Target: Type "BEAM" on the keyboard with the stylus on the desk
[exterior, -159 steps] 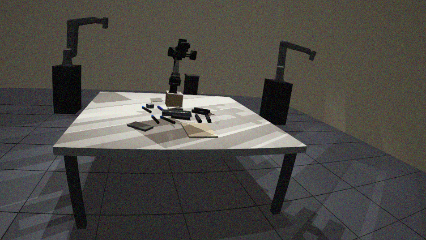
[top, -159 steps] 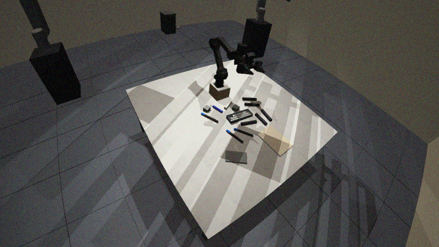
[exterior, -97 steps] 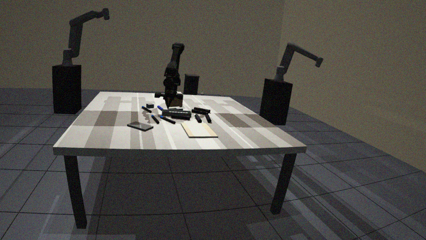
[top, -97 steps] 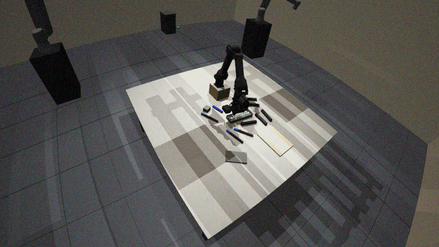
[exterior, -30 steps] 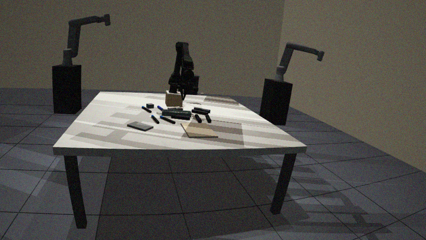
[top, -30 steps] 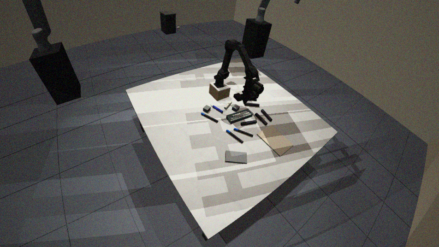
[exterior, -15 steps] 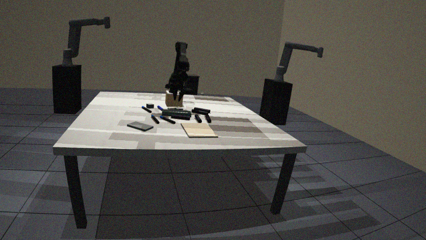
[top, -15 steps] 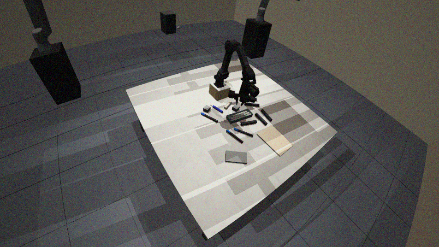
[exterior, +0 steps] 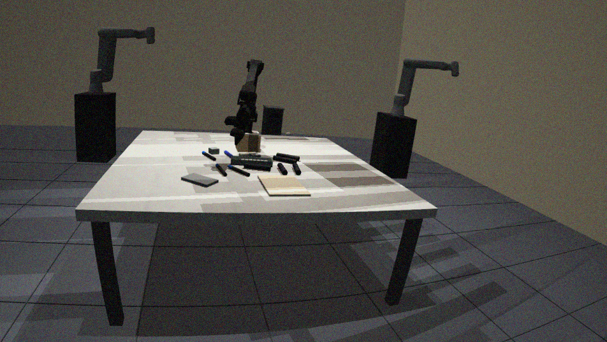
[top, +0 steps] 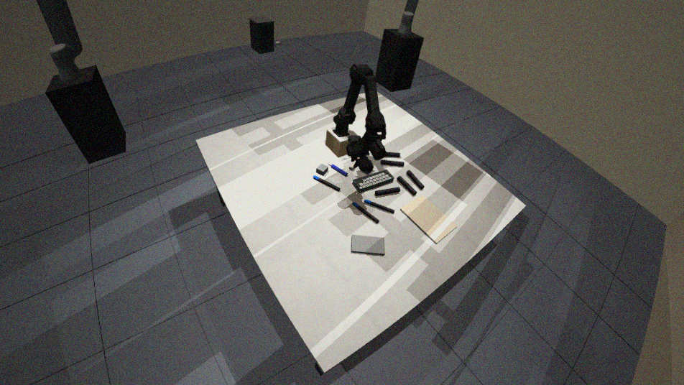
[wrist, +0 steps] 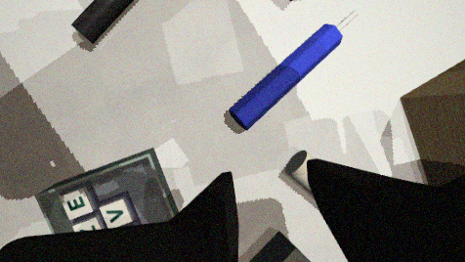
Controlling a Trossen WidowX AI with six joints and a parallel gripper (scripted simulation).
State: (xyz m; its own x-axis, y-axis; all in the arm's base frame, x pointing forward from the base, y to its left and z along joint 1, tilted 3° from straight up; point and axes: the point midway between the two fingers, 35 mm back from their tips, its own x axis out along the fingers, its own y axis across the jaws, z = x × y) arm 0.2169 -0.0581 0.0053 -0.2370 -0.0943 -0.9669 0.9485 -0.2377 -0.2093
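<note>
Now: gripper tip 9 cm past the stylus, 7 cm above it and 4 cm to the left of it. Round my gripper tip: stylus tip (12 cm behind, 7 cm below, 5 cm to the right); then grey pad (36 cm ahead, 16 cm to the right, 7 cm below); then grey cube (11 cm to the right, 9 cm behind, 6 cm below).
</note>
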